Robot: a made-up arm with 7 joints. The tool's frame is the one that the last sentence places. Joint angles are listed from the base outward.
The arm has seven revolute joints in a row. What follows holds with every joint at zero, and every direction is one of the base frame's. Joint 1 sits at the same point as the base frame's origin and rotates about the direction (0.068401, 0.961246, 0.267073), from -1.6 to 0.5 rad. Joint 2 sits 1 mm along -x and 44 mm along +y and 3 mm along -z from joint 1 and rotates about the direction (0.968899, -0.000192, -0.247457), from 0 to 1.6 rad. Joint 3 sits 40 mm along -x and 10 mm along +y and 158 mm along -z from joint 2 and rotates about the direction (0.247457, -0.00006, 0.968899), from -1.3 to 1.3 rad. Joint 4 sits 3 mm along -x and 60 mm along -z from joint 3 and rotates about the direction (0.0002, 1, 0.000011), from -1.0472 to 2.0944 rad. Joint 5 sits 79 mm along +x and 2 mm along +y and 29 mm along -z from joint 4 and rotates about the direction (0.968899, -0.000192, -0.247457), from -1.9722 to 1.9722 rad. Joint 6 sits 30 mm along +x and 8 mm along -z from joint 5 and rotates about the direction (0.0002, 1, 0.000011), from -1.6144 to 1.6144 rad. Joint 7 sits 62 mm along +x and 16 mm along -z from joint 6 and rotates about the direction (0.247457, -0.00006, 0.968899), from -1.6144 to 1.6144 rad. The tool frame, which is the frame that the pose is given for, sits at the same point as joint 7; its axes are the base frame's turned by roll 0, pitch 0.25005 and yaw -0.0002 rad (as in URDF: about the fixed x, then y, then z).
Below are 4 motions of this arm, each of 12 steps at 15 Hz.
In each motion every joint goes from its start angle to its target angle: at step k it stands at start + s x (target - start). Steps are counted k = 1, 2, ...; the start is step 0. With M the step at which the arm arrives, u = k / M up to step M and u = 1 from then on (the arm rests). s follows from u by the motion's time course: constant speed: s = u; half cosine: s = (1 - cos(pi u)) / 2; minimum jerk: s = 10 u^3 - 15 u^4 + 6 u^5.
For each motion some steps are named. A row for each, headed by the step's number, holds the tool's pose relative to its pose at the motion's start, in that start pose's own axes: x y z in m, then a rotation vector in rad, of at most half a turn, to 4 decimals.
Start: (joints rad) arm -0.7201 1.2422 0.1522 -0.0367 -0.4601 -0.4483 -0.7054
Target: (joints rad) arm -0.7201 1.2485 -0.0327 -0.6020 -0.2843 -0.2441 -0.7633
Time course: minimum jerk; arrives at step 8
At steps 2, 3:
2: 0.0070 -0.0045 0.0059 0.0135 -0.0191 -0.0522
3: 0.0176 -0.0127 0.0161 0.0376 -0.0516 -0.1360

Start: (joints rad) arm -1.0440 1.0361 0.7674 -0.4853 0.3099 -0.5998 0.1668
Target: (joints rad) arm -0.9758 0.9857 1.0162 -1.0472 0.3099 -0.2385 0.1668
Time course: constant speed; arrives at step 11
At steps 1, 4, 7, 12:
1: 0.0026 0.0046 0.0049 0.0222 -0.0086 0.0192
4: 0.0090 0.0181 0.0211 0.0882 -0.0352 0.0757
7: 0.0134 0.0305 0.0392 0.1525 -0.0635 0.1300
12: 0.0161 0.0444 0.0658 0.2351 -0.1043 0.1982

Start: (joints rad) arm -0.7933 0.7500 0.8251 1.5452 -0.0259 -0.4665 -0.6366
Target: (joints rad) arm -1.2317 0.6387 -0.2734 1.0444 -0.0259 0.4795 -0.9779
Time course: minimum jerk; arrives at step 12
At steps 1, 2, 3, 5, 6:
1: 0.0008 -0.0006 0.0004 0.0017 0.0030 -0.0056
2: 0.0055 -0.0040 0.0031 0.0120 0.0208 -0.0388
3: 0.0159 -0.0122 0.0094 0.0366 0.0608 -0.1118
5: 0.0493 -0.0458 0.0339 0.1402 0.2074 -0.3535
6: 0.0668 -0.0702 0.0505 0.2181 0.3032 -0.4879

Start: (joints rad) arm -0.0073 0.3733 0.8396 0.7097 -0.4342 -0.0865 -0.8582
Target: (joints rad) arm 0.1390 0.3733 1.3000 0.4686 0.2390 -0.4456 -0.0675
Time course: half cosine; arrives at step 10
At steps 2, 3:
2: -0.0072 0.0042 0.0073 0.0785 -0.0076 0.1015
3: -0.0160 0.0086 0.0158 0.1696 -0.0206 0.2194

